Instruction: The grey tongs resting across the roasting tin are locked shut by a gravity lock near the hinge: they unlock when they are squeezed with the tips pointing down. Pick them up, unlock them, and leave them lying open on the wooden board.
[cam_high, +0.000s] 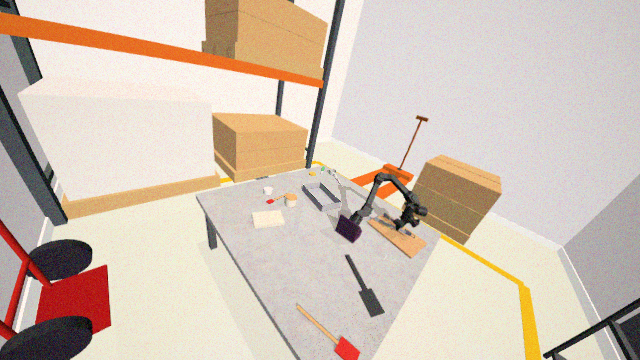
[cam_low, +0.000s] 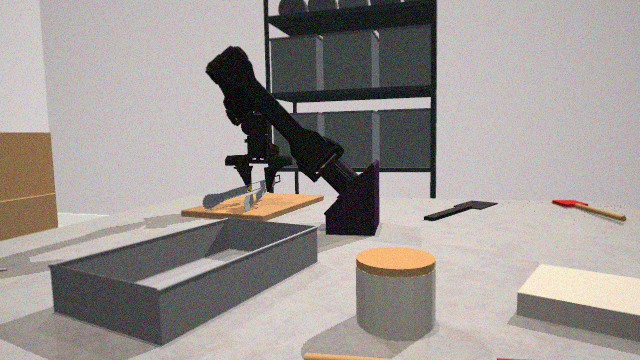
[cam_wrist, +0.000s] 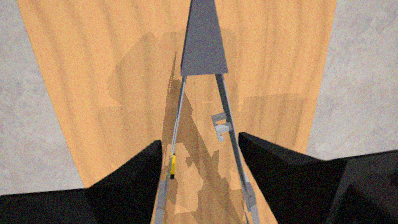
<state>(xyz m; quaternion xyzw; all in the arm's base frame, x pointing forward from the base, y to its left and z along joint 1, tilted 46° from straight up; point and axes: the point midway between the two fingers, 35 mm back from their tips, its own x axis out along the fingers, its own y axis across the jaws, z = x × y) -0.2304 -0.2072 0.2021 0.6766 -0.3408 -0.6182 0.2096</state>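
The yellow lock piece is 10 mm ahead of my gripper tip, 20 mm to the right of it and 10 mm above it. Round my gripper tip: wooden board (40 mm below); black spatula (10 mm behind, 550 mm to the left, 40 mm below); grey roasting tin (610 mm ahead, 140 mm to the left, 20 mm below).
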